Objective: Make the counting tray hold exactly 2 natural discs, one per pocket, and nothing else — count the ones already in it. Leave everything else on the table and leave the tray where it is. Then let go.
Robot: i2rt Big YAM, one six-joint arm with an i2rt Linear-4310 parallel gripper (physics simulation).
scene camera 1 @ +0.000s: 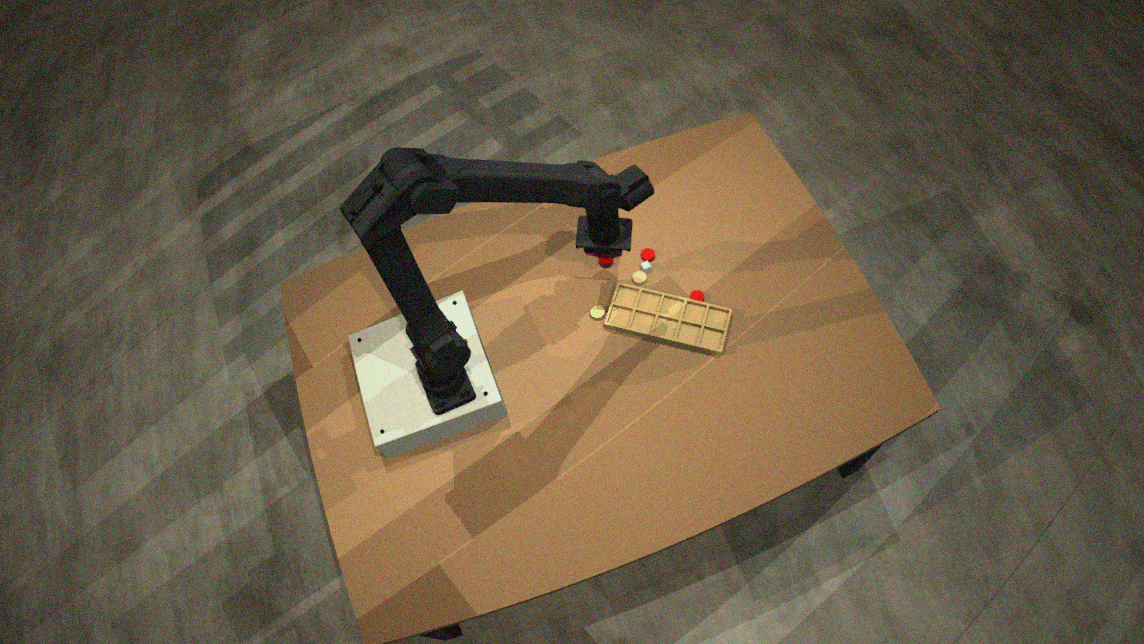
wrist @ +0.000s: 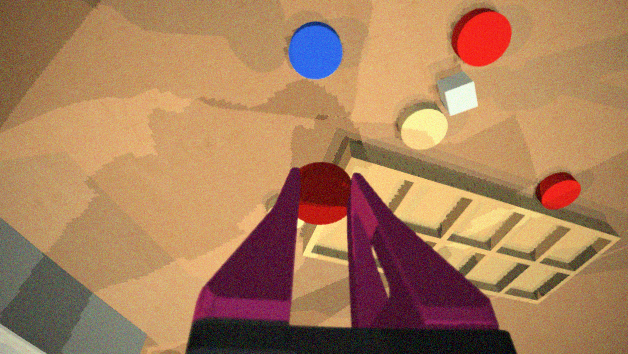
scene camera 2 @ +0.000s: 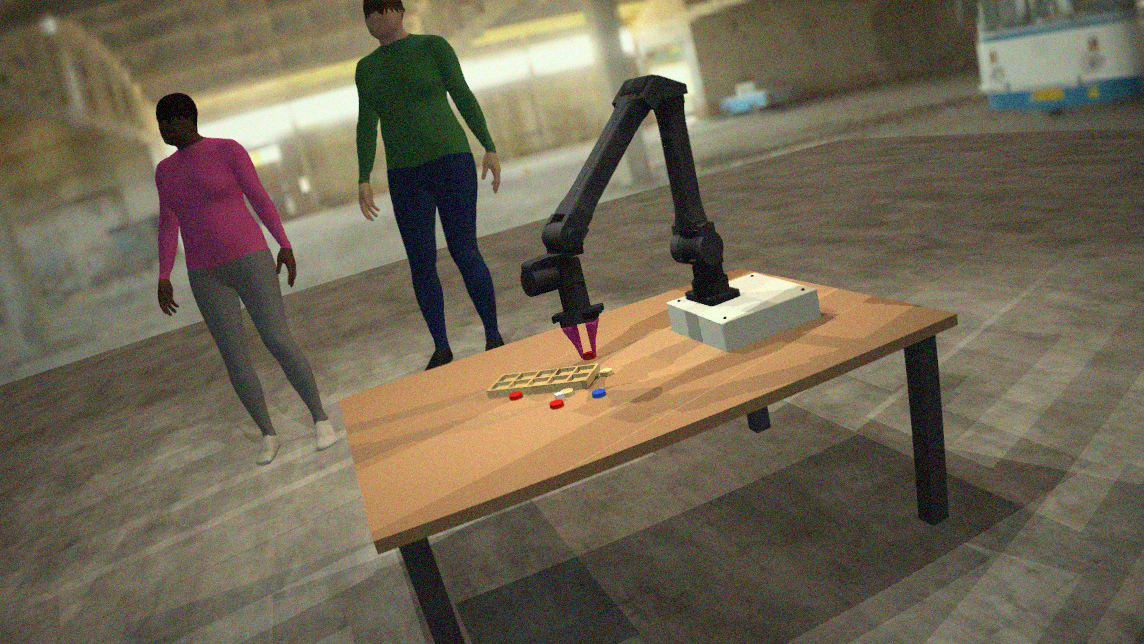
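Note:
The wooden counting tray [scene camera 1: 664, 340] [scene camera 2: 540, 389] [wrist: 450, 176] has two rows of pockets; I see no disc in those that show, and my fingers hide some in the wrist view. One natural disc [scene camera 1: 638, 276] [scene camera 2: 567, 392] [wrist: 424, 128] lies beside the tray's long side. Another natural disc [scene camera 1: 597, 312] [scene camera 2: 606, 372] lies off its short end, mostly hidden behind a finger in the wrist view. My gripper [scene camera 1: 605, 257] [scene camera 2: 588, 352] [wrist: 324, 180] is shut on a red disc [scene camera 1: 605, 262] [scene camera 2: 588, 355] [wrist: 322, 205], held above the table near that end.
A blue disc [scene camera 2: 598, 392] [wrist: 315, 50], a red disc [scene camera 1: 647, 254] [scene camera 2: 556, 404] [wrist: 482, 37] and a white cube [scene camera 1: 646, 264] [scene camera 2: 558, 396] [wrist: 461, 97] lie near the first natural disc. Another red disc [scene camera 1: 697, 296] [scene camera 2: 515, 395] [wrist: 559, 191] lies against or close to the tray's long side.

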